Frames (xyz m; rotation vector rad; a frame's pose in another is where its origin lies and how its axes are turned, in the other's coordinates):
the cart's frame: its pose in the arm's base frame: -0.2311 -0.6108 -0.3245 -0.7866 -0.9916 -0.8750
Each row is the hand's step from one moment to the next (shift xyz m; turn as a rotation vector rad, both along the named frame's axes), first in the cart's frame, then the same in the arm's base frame.
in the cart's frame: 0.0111 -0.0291 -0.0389 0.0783 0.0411 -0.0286
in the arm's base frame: -0.0085 -0.0491 0.0014 0.0692 -0.0265 0.0562
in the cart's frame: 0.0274 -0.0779 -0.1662 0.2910 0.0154 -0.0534
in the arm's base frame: -0.0010 -0.1845 -0.0198 0.1160 -0.1121 0.2485
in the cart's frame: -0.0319 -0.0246 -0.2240 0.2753 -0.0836 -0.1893
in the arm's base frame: 0.0503 -0.1966 -0.1030 0.0730 -0.2688 0.2025
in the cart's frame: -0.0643 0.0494 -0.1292 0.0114 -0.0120 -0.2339
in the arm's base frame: 0.0724 -0.0744 -0.1118 0.0774 -0.2105 -0.0683
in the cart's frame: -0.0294 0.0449 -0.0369 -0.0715 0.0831 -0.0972
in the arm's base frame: 0.0448 -0.0051 -0.0470 0.0886 -0.0302 -0.1127
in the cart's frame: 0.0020 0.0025 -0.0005 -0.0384 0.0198 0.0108
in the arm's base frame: 0.0030 0.0002 0.0013 0.0027 0.0275 -0.0349
